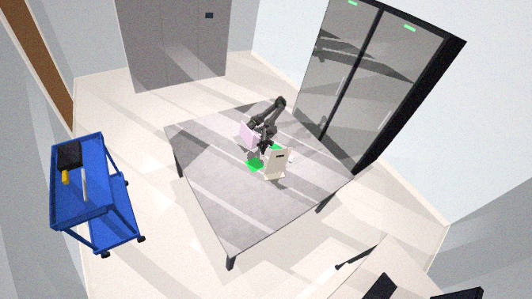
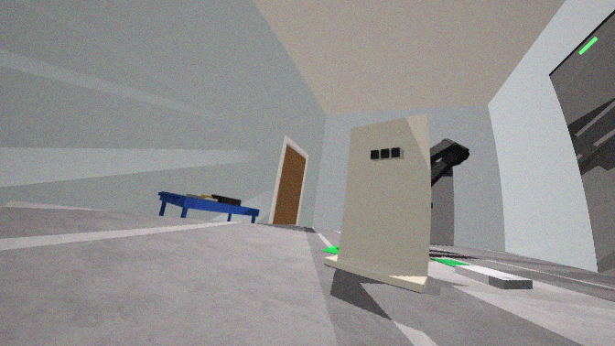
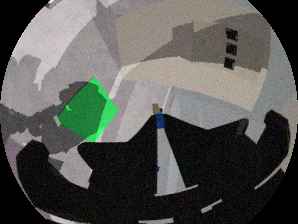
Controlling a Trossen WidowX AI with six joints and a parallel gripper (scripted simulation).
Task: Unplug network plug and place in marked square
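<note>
The green marked square lies 40 mm behind my gripper tip, 20 mm to the right of it and 150 mm below it. Also, from my gripper tip: beige upright panel: 120 mm ahead, 50 mm to the left, 10 mm below; then blue network plug: 10 mm ahead.
</note>
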